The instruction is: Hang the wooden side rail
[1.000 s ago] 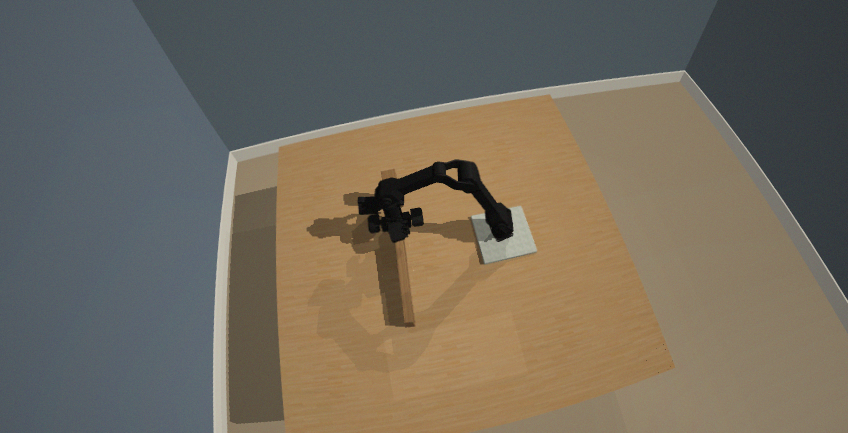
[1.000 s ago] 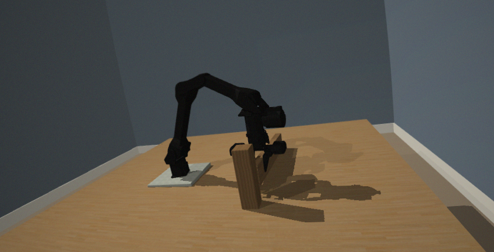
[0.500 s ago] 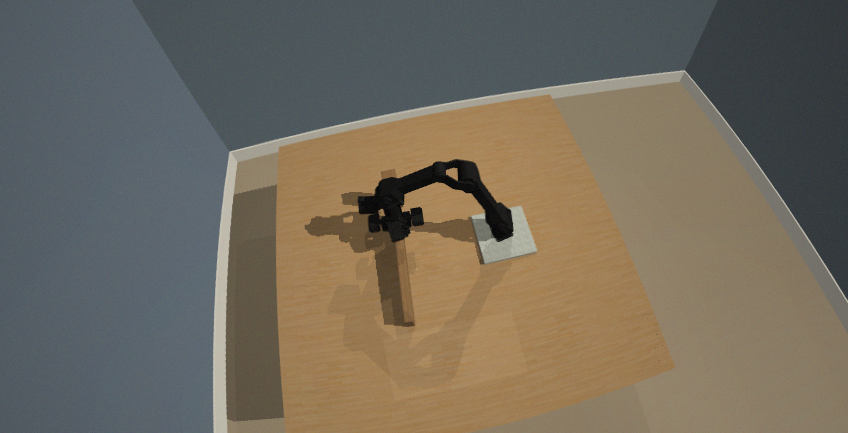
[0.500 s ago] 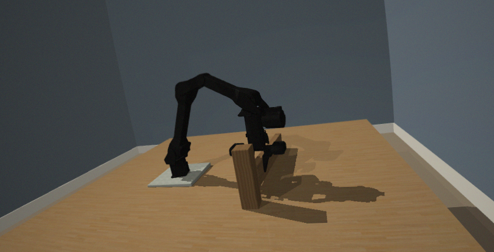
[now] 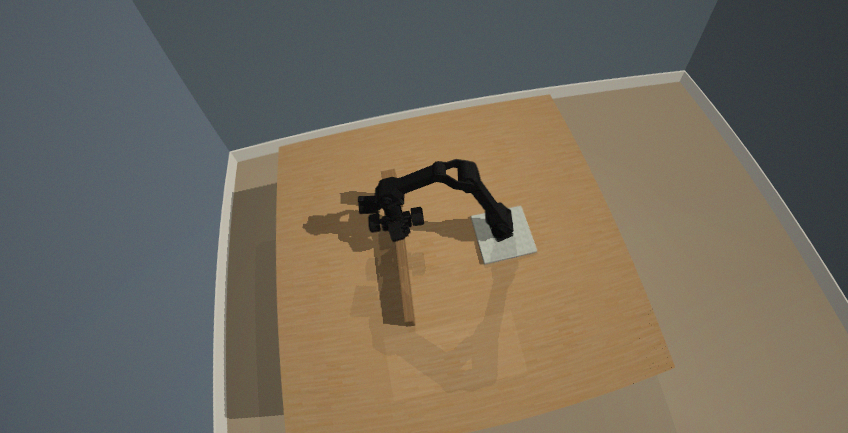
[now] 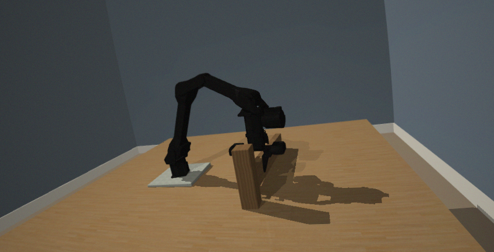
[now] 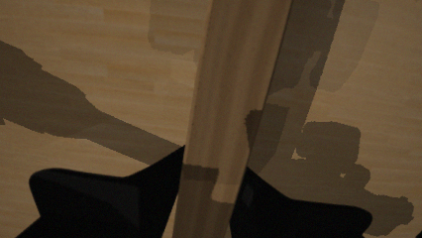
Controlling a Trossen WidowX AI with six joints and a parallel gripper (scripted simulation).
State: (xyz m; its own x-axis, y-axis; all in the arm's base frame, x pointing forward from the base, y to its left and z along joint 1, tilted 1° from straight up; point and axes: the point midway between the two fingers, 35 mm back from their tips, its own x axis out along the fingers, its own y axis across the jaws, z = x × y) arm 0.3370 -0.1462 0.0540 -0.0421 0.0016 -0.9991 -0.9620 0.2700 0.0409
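Right now my gripper tip is 140 mm to the left of the wooden headboard post, 40 mm below it and 30 mm past it.
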